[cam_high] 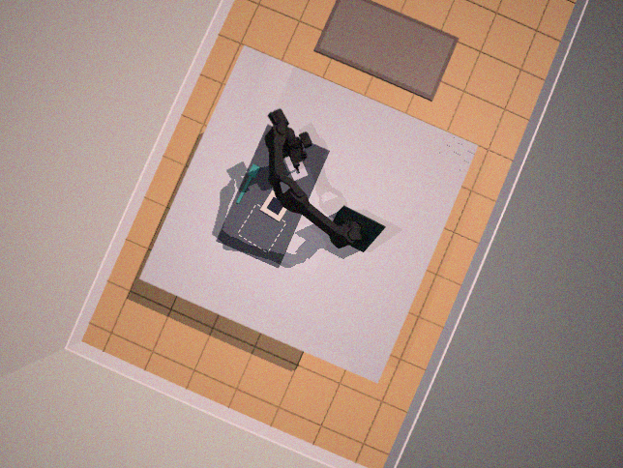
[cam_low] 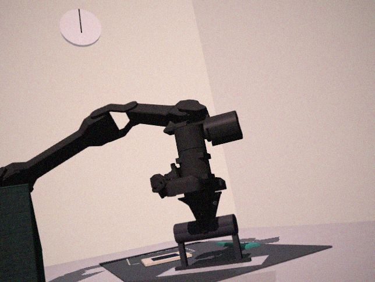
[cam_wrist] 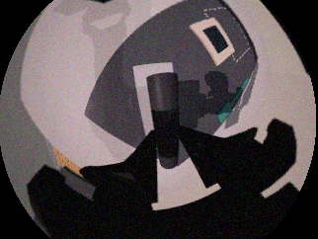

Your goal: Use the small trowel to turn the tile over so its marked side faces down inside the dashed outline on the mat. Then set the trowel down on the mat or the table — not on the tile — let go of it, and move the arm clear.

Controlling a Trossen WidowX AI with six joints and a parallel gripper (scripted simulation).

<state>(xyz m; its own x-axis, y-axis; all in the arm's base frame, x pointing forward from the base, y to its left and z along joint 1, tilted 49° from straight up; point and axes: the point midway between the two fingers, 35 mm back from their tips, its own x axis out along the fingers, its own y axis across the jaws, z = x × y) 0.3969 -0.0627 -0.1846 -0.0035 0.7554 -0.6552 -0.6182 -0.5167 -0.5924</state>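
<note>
The trowel is 3 cm below my gripper tip, 2 cm to the left of it and 2 cm behind it. The rest, counted from my gripper tip: teal object: 20 cm to the left, 14 cm ahead, 6 cm below; then cream tile: 25 cm to the left, 6 cm below, 4 cm behind; then dark mat: 21 cm to the left, 9 cm below.
</note>
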